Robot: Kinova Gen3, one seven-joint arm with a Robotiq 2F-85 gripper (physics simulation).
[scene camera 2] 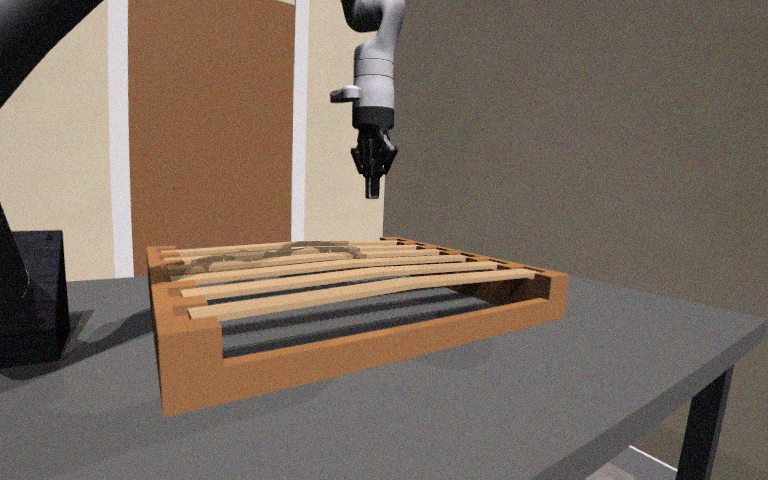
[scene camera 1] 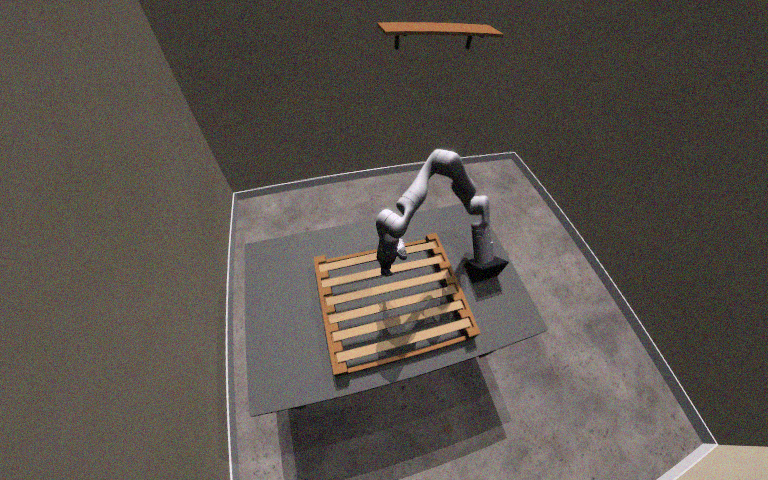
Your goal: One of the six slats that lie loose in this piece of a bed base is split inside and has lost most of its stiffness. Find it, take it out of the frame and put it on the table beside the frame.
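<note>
My gripper (scene camera 1: pixel 386 272) (scene camera 2: pixel 372 196) is shut with nothing between its fingers. It points down and hangs above the slats, clear of them, over the back part of the frame in the scene camera 1 view. The orange-brown wooden frame (scene camera 1: pixel 329 331) (scene camera 2: pixel 362 345) lies on the grey table (scene camera 1: pixel 280 316) (scene camera 2: pixel 396 418). Six pale slats lie across it side by side, among them the front slat (scene camera 1: pixel 407 339) (scene camera 2: pixel 362 292) and the slat at the back (scene camera 1: pixel 351 261). They bow slightly upward. No split shows on any slat.
The arm's black base (scene camera 1: pixel 485 268) (scene camera 2: pixel 36 294) stands on the table beside the frame, at the right in the scene camera 1 view. The arm arches over the back of the frame. A brown bench-like board (scene camera 1: pixel 440 28) is far off. Arm shadows fall across the slats.
</note>
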